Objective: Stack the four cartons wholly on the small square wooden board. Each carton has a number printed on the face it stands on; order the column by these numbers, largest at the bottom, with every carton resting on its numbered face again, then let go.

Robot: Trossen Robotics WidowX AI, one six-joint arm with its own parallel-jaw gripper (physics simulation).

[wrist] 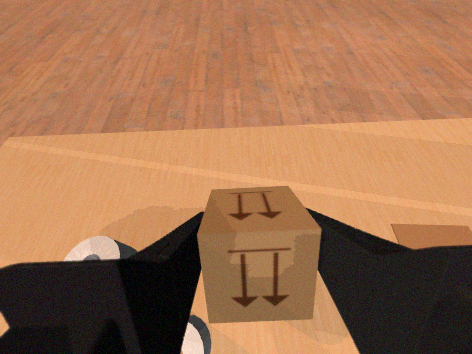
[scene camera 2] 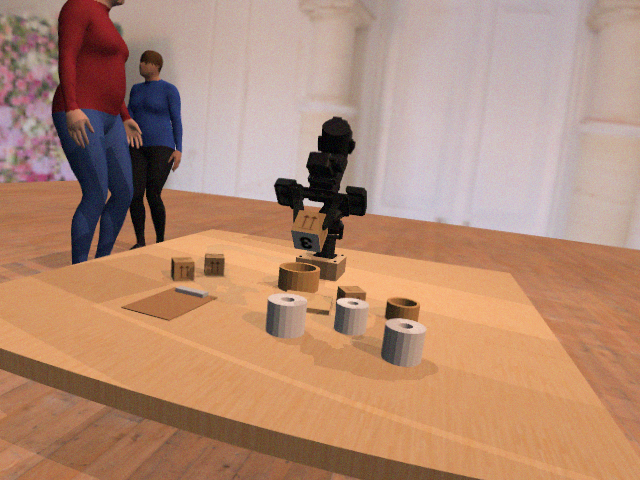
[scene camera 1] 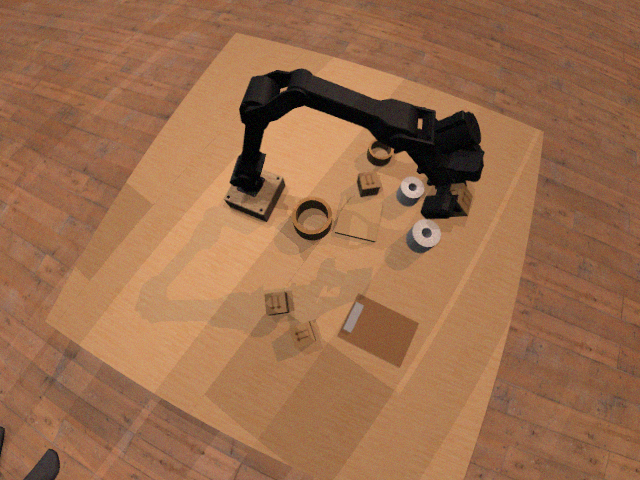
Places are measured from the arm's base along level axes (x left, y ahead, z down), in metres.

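Pixels of known places: gripper, between the fingertips: [wrist: 253, 216] [scene camera 2: 308, 226] [scene camera 1: 462, 200]; arm's base, origin of its link: [scene camera 2: 325, 255] [scene camera 1: 250, 184].
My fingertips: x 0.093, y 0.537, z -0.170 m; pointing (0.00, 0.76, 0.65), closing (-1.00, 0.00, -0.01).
Note:
Ahead of a thing's pixels: the offset from my fingertips to its middle.
My gripper [scene camera 1: 452, 201] [scene camera 2: 313, 212] [wrist: 253, 216] is shut on a carton {dz +0.011, dx +0.000, dy -0.014 m} [scene camera 1: 462, 200] [scene camera 2: 308, 227] [wrist: 259, 275], held high above the table and tilted. A printed 3 shows on its lower grey face in scene camera 2; arrows show on two faces in the wrist view. The thin square wooden board {dz +0.221, dx -0.047, dy -0.208 m} [scene camera 1: 361, 222] [scene camera 2: 321, 305] lies near the table's middle. A second carton {dz +0.200, dx +0.059, dy -0.223 m} [scene camera 1: 369, 184] [scene camera 2: 351, 292] stands close by the board's edge. Two more cartons, one {dz +0.200, dx -0.369, dy -0.319 m} [scene camera 1: 277, 303] [scene camera 2: 214, 264] and another {dz +0.200, dx -0.414, dy -0.222 m} [scene camera 1: 303, 334] [scene camera 2: 183, 268], stand apart. The numbers of these three are hidden.
White rolls {dz +0.197, dx +0.086, dy -0.098 m} [scene camera 1: 412, 192] {dz +0.192, dx -0.036, dy -0.020 m} [scene camera 1: 423, 236] [scene camera 2: 286, 317] [scene camera 2: 351, 317] {dz +0.194, dx +0.207, dy -0.001 m} [scene camera 2: 404, 343] stand beyond the board. A large ring {dz +0.197, dx -0.111, dy -0.331 m} [scene camera 1: 311, 235] [scene camera 2: 299, 281] and a small ring {dz +0.206, dx +0.187, dy -0.228 m} [scene camera 1: 379, 161] [scene camera 2: 402, 311] stand near the board. A brown clipboard {dz +0.221, dx -0.323, dy -0.040 m} [scene camera 1: 385, 333] [scene camera 2: 162, 306] [wrist: 430, 237] lies flat.

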